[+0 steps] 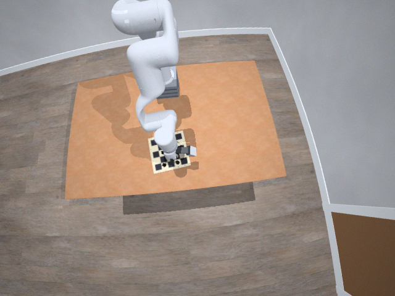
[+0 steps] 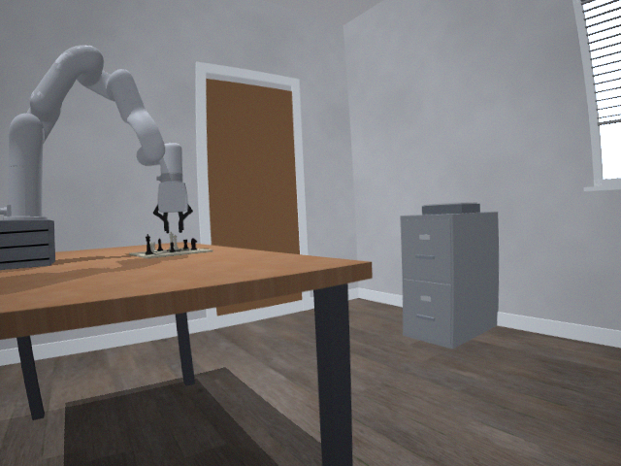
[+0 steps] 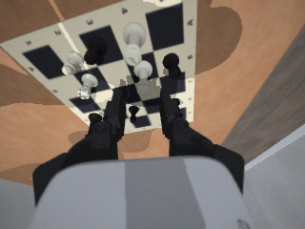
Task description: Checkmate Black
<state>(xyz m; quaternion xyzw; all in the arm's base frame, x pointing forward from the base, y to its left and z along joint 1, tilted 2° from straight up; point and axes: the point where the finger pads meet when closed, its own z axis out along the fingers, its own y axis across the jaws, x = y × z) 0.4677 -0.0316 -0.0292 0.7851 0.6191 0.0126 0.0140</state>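
Right now the white piece is 40 mm to the left of my hand and 50 mm below it. The rest, counted from my hand: small chessboard: 40 mm behind, 40 mm to the right, 80 mm below; black piece: 120 mm behind, 70 mm to the right, 50 mm below.
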